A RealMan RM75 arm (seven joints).
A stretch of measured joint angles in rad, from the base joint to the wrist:
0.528, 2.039, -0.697, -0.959, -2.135, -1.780, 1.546
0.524, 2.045, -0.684, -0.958, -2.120, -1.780, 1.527
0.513, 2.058, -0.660, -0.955, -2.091, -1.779, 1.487
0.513, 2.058, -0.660, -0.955, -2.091, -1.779, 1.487
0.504, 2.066, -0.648, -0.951, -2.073, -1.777, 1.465
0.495, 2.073, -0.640, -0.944, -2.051, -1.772, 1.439
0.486, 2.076, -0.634, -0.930, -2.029, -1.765, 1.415
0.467, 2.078, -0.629, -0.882, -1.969, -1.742, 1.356
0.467, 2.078, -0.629, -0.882, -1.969, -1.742, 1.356
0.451, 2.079, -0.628, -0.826, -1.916, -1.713, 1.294
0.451, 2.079, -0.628, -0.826, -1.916, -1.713, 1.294
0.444, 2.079, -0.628, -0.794, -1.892, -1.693, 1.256
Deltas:
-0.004, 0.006, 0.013, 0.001, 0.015, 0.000, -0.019
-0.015, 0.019, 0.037, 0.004, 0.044, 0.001, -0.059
-0.015, 0.019, 0.037, 0.004, 0.044, 0.001, -0.059
-0.024, 0.027, 0.049, 0.008, 0.062, 0.003, -0.081
-0.033, 0.034, 0.057, 0.015, 0.084, 0.008, -0.107
-0.042, 0.037, 0.063, 0.029, 0.106, 0.015, -0.131
-0.061, 0.039, 0.068, 0.077, 0.166, 0.038, -0.190
-0.061, 0.039, 0.068, 0.077, 0.166, 0.038, -0.190
-0.077, 0.040, 0.069, 0.133, 0.219, 0.067, -0.252
-0.077, 0.040, 0.069, 0.133, 0.219, 0.067, -0.252
-0.084, 0.040, 0.069, 0.165, 0.243, 0.087, -0.290

